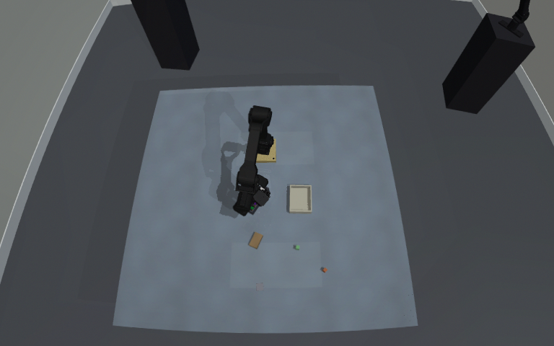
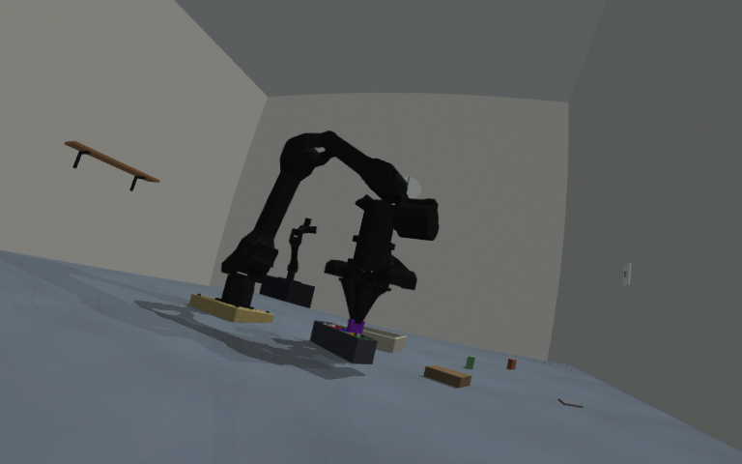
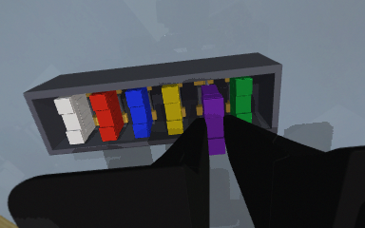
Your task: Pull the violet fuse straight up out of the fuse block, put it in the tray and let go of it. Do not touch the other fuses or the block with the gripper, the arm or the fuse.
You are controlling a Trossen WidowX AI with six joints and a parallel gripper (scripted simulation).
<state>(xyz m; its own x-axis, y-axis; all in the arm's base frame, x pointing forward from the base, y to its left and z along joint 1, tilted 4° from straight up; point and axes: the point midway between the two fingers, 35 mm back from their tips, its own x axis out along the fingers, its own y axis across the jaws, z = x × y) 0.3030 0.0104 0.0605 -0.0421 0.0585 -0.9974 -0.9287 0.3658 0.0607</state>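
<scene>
Right now my gripper tip is 3 cm above the green fuse, 2 cm short of it and 1 cm to the left of it. Also, from my gripper tip: yellow fuse: 3 cm below, 2 cm behind, 1 cm to the left; violet fuse: 1 cm below; blue fuse: 4 cm behind, 3 cm below, 2 cm to the left.
</scene>
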